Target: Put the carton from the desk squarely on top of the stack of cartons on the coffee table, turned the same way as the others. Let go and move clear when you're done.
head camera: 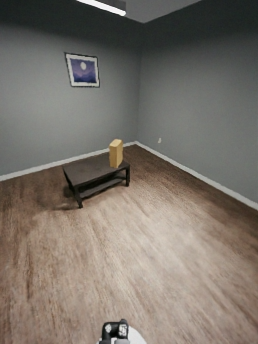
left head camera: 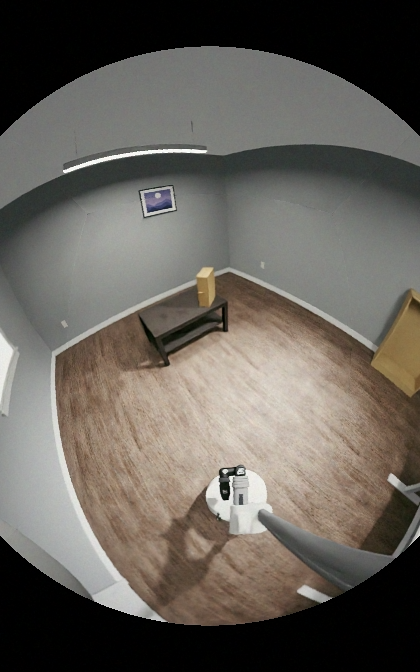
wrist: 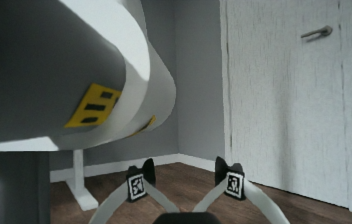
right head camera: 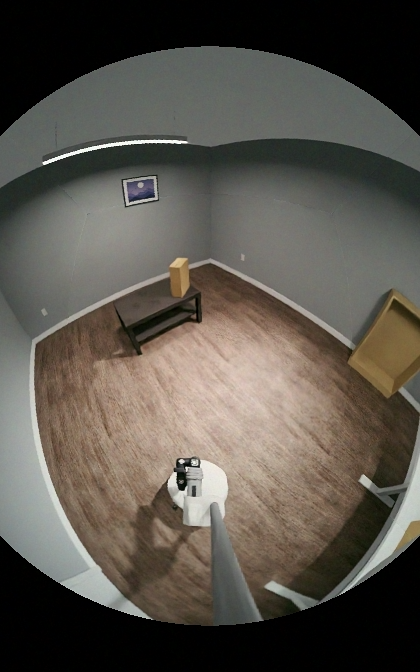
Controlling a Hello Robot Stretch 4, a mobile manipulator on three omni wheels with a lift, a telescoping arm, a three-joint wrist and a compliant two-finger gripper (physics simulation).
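Places are measured from the robot's base along level axes (x ahead, y left, z up), in millimetres.
Pixels of known places: hand, its tool point: (wrist: 184, 174).
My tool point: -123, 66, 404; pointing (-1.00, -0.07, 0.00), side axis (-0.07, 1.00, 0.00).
Behind a point stands the place of what it marks, as x, y, z.
A tall tan stack of cartons (head camera: 116, 153) @(1735, 220, 669) (left head camera: 206, 287) (right head camera: 179, 278) stands near the right end of the dark coffee table (head camera: 85, 171) @(1597, 666, 422) (left head camera: 170, 314) (right head camera: 142, 304), across the room. Its separate cartons are hard to tell apart. At the lower right of the right head view, part of a tan carton (right head camera: 410, 534) shows on the white desk (right head camera: 411, 504). My gripper (wrist: 185, 172) @(-123, 66, 403) is open in the wrist view, with nothing between its fingertips. It is far from the coffee table; in the head views the folded wrist is over the base and the fingers are too small to make out.
A tan open-fronted shelf unit (left head camera: 392, 372) (right head camera: 371, 376) stands by the right wall. White desk feet (left head camera: 314, 594) (right head camera: 376, 490) (wrist: 84, 200) stand on the floor beside my base. A white door (wrist: 280, 110) @(-1348, 601, 484) with a handle shows in the wrist view.
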